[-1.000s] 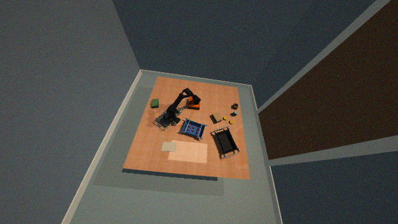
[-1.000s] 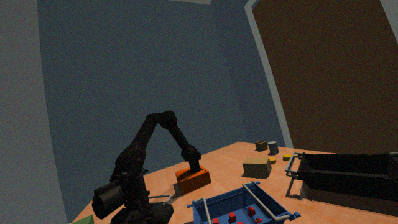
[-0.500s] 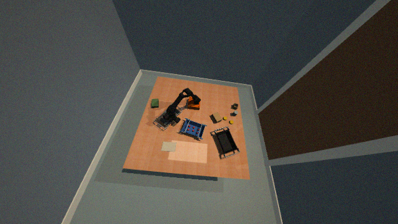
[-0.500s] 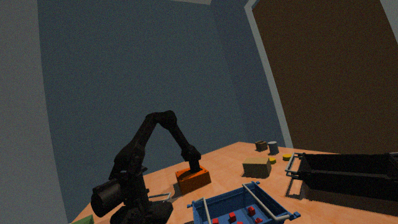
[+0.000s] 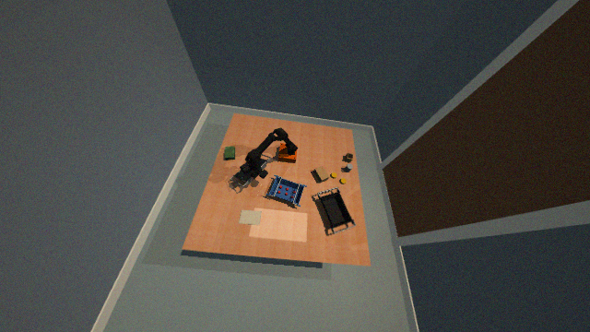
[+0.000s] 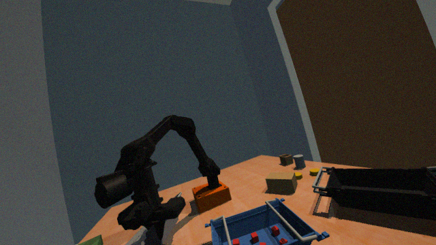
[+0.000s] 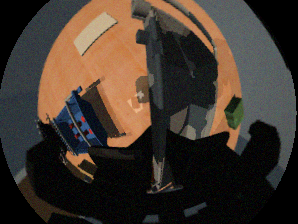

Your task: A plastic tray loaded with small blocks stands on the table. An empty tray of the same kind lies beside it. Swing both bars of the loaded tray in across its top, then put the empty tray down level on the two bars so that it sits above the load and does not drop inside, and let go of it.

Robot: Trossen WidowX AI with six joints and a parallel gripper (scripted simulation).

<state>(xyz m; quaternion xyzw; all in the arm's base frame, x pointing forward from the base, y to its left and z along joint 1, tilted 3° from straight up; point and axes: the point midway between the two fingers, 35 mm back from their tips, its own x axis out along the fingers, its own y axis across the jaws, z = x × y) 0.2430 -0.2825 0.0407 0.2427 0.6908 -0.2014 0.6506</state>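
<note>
The grey tray lies 60 mm to the right of my gripper tip and 40 mm behind it. From my gripper tip the other things lie so: green block 270 mm to the right, 240 mm behind, 60 mm below; then pale pad 320 mm ahead, 80 mm below, 40 mm to the right; then grey cylinder 810 mm to the left, 100 mm behind, 50 mm below.
</note>
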